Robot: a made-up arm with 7 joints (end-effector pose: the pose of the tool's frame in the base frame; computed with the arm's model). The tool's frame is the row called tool. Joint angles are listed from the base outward.
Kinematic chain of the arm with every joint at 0, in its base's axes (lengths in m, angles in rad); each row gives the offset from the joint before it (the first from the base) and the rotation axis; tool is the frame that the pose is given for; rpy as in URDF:
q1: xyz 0 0 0.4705 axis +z
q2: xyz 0 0 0 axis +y
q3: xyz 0 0 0.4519 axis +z
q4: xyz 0.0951 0 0 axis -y
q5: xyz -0.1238 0 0.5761 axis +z
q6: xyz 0 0 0 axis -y
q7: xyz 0.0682 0 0 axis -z
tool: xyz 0 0 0 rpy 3.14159 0 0
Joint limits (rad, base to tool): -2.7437..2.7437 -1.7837..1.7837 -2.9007..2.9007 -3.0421..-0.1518 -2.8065..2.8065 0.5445..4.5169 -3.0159..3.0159
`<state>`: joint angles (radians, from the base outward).
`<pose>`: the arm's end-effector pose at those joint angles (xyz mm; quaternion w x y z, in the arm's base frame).
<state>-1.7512 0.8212 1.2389 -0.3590 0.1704 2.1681 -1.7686</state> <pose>0.4 -860.9 1176.5 0.4594 0.6805 0.1451 0.5521</pose>
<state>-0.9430 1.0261 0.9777 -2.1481 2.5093 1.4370 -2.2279</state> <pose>700.7 36.3 245.9 0.6276 -0.2900 0.3055 -0.6548</pose>
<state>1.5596 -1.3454 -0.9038 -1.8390 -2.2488 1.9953 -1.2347</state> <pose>563.8 -275.8 1018.7 0.6448 0.5171 0.5381 0.1650</pose>
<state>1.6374 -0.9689 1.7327 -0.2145 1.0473 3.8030 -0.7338</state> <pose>-14.3 -811.5 1069.8 0.9501 0.1947 -0.0131 0.2432</pose>
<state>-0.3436 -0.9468 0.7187 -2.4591 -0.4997 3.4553 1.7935</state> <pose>265.6 339.2 890.5 0.3806 -0.6653 0.1232 -0.6303</pose>
